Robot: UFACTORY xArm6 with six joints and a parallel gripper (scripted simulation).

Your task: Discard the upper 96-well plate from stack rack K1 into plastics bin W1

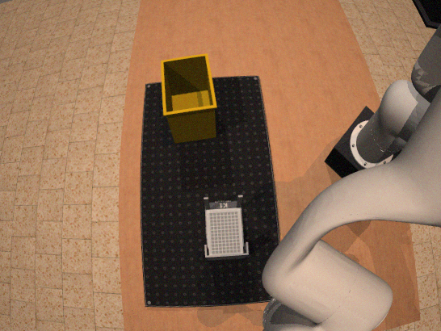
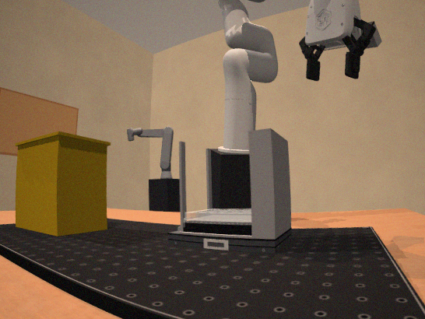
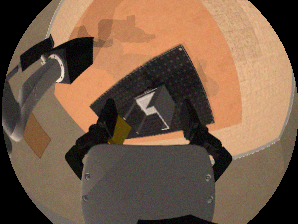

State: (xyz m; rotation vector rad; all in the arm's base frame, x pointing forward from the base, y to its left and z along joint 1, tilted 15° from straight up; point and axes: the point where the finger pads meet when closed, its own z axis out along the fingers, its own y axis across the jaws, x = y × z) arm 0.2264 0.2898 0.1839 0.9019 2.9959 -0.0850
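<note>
Now: hand 24 cm above the white 96-well plate, 14 cm to the left of it and 12 cm short of it. Also, from my hand: yellow bin W1 (50 cm to the right, 22 cm ahead, 19 cm below); dark plate (25 cm below, 14 cm to the right, 12 cm ahead).
</note>
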